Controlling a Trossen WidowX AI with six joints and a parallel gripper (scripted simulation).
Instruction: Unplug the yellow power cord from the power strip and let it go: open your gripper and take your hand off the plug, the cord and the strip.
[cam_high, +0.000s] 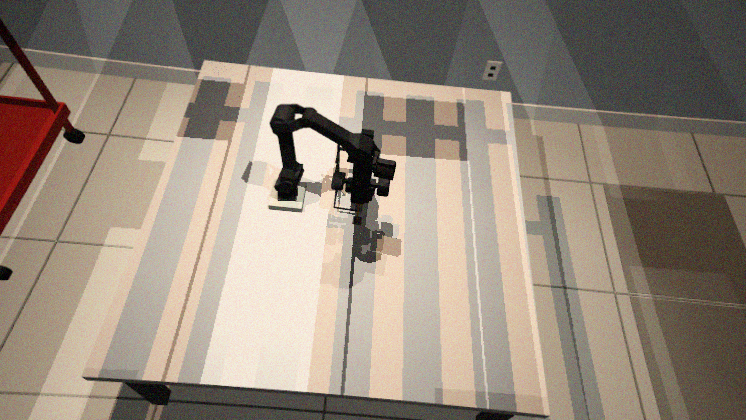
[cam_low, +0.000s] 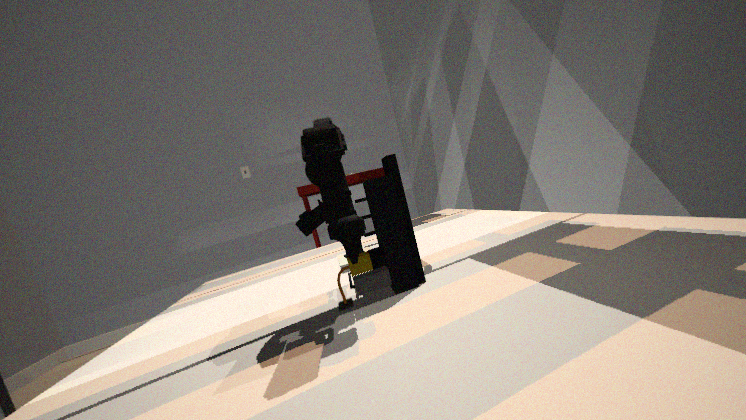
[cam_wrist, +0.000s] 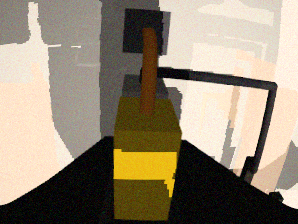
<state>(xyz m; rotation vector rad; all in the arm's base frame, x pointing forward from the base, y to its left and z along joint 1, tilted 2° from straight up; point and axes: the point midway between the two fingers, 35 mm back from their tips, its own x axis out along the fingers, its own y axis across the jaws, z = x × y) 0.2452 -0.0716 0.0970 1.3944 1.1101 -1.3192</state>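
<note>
The yellow plug is 3 cm to the left of my gripper tip. From my gripper tip the other things lie so: black upright panel (10 cm to the left, 4 cm above, 2 cm ahead).
</note>
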